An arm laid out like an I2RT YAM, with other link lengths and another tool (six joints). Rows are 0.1 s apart.
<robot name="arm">
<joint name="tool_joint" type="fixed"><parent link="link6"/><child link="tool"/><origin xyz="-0.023 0.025 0.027" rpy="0 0.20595 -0.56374"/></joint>
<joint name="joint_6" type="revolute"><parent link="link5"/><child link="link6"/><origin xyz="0.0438 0 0.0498" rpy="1.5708 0 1.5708"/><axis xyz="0 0 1"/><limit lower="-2.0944" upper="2.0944"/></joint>
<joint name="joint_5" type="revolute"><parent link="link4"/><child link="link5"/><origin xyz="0.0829 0.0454 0.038" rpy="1.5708 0 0"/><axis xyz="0 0 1"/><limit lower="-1.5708" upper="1.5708"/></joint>
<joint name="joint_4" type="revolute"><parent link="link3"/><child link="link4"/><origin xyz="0.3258 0.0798 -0.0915" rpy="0 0 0"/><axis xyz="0 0 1"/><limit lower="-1.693" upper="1.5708"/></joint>
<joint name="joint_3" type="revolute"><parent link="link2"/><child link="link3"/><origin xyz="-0.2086 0 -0.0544" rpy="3.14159 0 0"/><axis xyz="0 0 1"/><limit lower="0" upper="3.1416"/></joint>
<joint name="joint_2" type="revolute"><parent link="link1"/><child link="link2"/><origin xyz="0.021 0.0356 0.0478" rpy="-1.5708 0 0"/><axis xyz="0 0 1"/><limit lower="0" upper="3.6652"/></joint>
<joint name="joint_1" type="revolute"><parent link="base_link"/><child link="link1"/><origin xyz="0 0 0.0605" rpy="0 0 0"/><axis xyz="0 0 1"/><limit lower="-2.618" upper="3.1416"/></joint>
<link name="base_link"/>
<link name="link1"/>
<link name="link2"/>
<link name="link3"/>
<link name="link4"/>
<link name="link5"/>
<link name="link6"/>
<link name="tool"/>
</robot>
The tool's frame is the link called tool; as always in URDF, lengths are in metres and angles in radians.
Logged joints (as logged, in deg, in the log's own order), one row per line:
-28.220 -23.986 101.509 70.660 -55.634 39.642
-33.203 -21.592 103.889 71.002 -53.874 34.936
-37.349 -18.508 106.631 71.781 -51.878 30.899
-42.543 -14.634 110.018 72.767 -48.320 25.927
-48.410 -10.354 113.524 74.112 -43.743 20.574
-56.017 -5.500 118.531 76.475 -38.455 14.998
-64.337 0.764 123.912 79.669 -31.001 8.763
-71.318 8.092 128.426 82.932 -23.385 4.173
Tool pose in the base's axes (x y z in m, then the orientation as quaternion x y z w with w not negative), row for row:
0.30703 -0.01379 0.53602 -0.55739 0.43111 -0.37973 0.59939
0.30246 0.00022 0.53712 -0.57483 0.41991 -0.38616 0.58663
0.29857 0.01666 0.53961 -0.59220 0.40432 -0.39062 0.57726
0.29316 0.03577 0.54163 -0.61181 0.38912 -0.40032 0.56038
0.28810 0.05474 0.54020 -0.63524 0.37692 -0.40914 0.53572
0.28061 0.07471 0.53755 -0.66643 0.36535 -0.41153 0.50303
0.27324 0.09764 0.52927 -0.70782 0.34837 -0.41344 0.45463
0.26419 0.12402 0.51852 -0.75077 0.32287 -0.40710 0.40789
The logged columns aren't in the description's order. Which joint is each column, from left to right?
Columns, left to right: joint_4, joint_1, joint_3, joint_2, joint_5, joint_6.
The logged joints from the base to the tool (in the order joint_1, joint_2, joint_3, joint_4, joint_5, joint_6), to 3 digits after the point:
-23.986 70.660 101.509 -28.220 -55.634 39.642
-21.592 71.002 103.889 -33.203 -53.874 34.936
-18.508 71.781 106.631 -37.349 -51.878 30.899
-14.634 72.767 110.018 -42.543 -48.320 25.927
-10.354 74.112 113.524 -48.410 -43.743 20.574
-5.500 76.475 118.531 -56.017 -38.455 14.998
0.764 79.669 123.912 -64.337 -31.001 8.763
8.092 82.932 128.426 -71.318 -23.385 4.173

